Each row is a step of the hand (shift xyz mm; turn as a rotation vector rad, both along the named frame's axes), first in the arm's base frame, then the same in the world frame.
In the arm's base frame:
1: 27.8 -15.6 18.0 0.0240 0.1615 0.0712
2: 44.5 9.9 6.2 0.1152 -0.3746 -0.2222
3: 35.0 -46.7 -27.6 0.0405 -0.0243 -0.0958
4: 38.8 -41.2 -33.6 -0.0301 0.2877 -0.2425
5: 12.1 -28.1 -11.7 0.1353 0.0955 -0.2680
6: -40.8 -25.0 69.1 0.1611 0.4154 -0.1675
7: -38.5 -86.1 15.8 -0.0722 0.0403 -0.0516
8: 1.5 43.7 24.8 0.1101 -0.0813 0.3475
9: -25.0 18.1 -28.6 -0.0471 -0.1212 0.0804
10: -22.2 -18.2 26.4 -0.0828 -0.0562 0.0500
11: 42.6 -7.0 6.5 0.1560 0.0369 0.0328
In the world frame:
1: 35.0 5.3 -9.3 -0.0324 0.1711 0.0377
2: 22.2 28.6 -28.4 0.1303 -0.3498 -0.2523
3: 27.4 -35.2 -46.7 -0.0254 -0.0409 -0.0953
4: 22.5 -31.4 -53.3 -0.3305 0.1317 -0.1260
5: 14.8 -22.9 -18.2 -0.1507 0.0297 -0.2750
6: 35.9 -10.4 75.3 -0.2521 0.3440 -0.2114
7: 37.5 -80.7 34.9 -0.0938 -0.0159 0.0210
8: -7.9 46.4 17.6 0.3245 0.1123 0.1470
9: -41.6 -6.3 0.3 0.0935 -0.0881 0.0828
10: 15.0 -13.8 33.2 0.0188 -0.0606 0.0921
11: 30.8 14.0 -27.6 0.0836 0.1064 -0.0919

